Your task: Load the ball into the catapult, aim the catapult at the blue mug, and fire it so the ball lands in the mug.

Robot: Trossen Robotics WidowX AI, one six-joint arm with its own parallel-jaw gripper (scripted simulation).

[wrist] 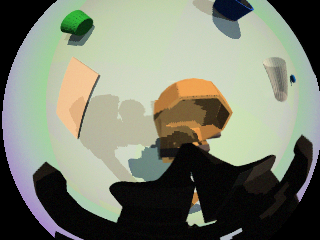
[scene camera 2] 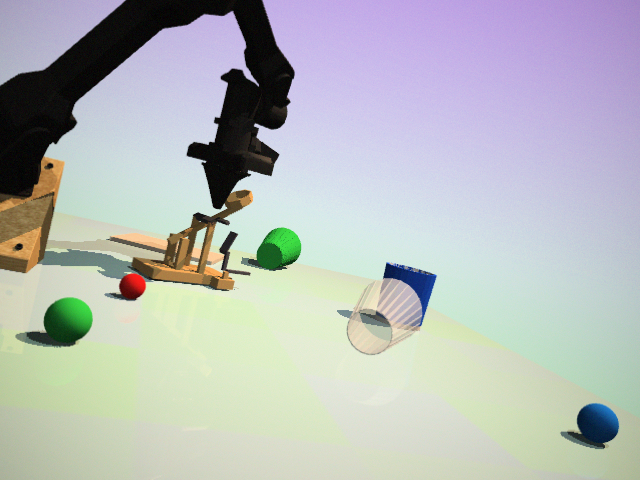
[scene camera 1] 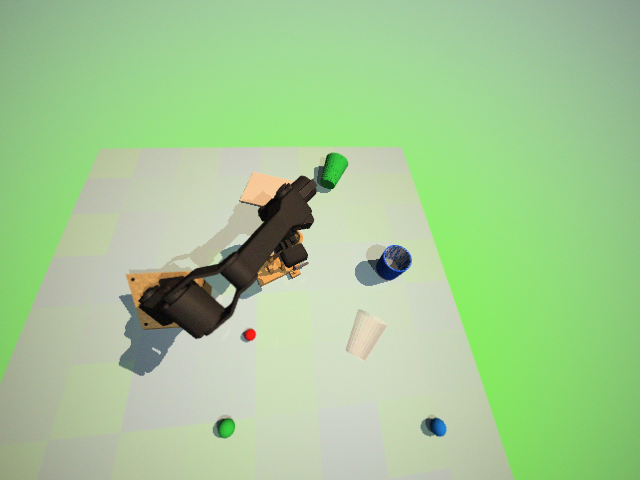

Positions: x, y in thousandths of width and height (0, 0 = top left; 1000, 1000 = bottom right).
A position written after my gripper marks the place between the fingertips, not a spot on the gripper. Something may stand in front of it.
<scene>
My gripper shows in the wrist view (583, 610), in scene camera 2 (338, 434) and in scene camera 1 (443, 514). A wooden catapult shows in the wrist view (605, 465), in scene camera 2 (284, 564) and in scene camera 1 (429, 559). A clear white cup shows in the wrist view (864, 285), in scene camera 2 (607, 649) and in scene camera 1 (574, 689).
</scene>
